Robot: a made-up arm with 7 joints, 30 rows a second.
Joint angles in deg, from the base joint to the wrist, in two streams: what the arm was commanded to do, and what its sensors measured. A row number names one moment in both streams.
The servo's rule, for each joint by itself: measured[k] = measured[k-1] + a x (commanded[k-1-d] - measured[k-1]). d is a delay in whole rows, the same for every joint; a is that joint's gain. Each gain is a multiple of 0.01, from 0.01 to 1. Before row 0 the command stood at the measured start. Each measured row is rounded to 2 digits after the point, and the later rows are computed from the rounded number. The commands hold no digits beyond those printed.
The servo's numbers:
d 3
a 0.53 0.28 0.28 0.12 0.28 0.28 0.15
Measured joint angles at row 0: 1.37, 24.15, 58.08, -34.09, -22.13, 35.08, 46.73
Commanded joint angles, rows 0 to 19: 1.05, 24.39, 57.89, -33.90, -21.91, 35.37, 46.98; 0.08, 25.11, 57.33, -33.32, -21.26, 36.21, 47.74; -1.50, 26.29, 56.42, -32.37, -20.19, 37.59, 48.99; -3.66, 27.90, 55.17, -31.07, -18.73, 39.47, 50.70; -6.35, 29.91, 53.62, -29.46, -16.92, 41.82, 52.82; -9.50, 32.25, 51.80, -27.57, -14.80, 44.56, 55.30; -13.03, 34.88, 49.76, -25.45, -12.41, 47.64, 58.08; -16.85, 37.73, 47.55, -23.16, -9.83, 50.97, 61.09; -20.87, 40.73, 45.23, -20.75, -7.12, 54.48, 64.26; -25.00, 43.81, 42.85, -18.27, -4.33, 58.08, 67.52; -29.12, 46.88, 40.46, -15.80, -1.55, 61.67, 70.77; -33.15, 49.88, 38.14, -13.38, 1.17, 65.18, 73.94; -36.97, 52.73, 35.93, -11.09, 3.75, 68.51, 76.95; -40.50, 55.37, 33.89, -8.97, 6.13, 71.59, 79.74; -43.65, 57.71, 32.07, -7.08, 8.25, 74.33, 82.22; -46.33, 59.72, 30.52, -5.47, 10.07, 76.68, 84.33; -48.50, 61.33, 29.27, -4.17, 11.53, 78.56, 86.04; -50.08, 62.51, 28.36, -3.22, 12.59, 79.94, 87.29; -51.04, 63.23, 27.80, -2.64, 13.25, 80.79, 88.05; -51.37, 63.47, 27.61, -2.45, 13.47, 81.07, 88.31
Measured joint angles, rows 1 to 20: 1.37, 24.15, 58.08, -34.09, -22.13, 35.08, 46.73; 1.37, 24.15, 58.08, -34.09, -22.13, 35.08, 46.73; 1.37, 24.15, 58.08, -34.09, -22.13, 35.08, 46.73; 1.20, 24.22, 58.03, -34.07, -22.07, 35.16, 46.77; 0.61, 24.47, 57.83, -33.98, -21.84, 35.45, 46.92; -0.51, 24.98, 57.44, -33.79, -21.38, 36.05, 47.23; -2.18, 25.80, 56.80, -33.46, -20.64, 37.01, 47.75; -4.39, 26.95, 55.91, -32.98, -19.60, 38.36, 48.51; -7.10, 28.43, 54.76, -32.33, -18.26, 40.10, 49.53; -10.24, 30.24, 53.36, -31.50, -16.62, 42.21, 50.81; -13.74, 32.34, 51.73, -30.50, -14.72, 44.66, 52.35; -17.52, 34.69, 49.91, -29.33, -12.59, 47.41, 54.14; -21.48, 37.24, 47.93, -28.00, -10.28, 50.40, 56.15; -25.53, 39.94, 45.84, -26.54, -7.84, 53.56, 58.34; -29.57, 42.72, 43.68, -24.96, -5.32, 56.81, 60.68; -33.49, 45.52, 41.51, -23.30, -2.78, 60.09, 63.12; -37.21, 48.28, 39.38, -21.58, -0.29, 63.31, 65.61; -40.62, 50.92, 37.33, -19.84, 2.10, 66.40, 68.10; -43.65, 53.38, 35.42, -18.12, 4.33, 69.28, 70.53; -46.22, 55.61, 33.70, -16.45, 6.35, 71.88, 72.86
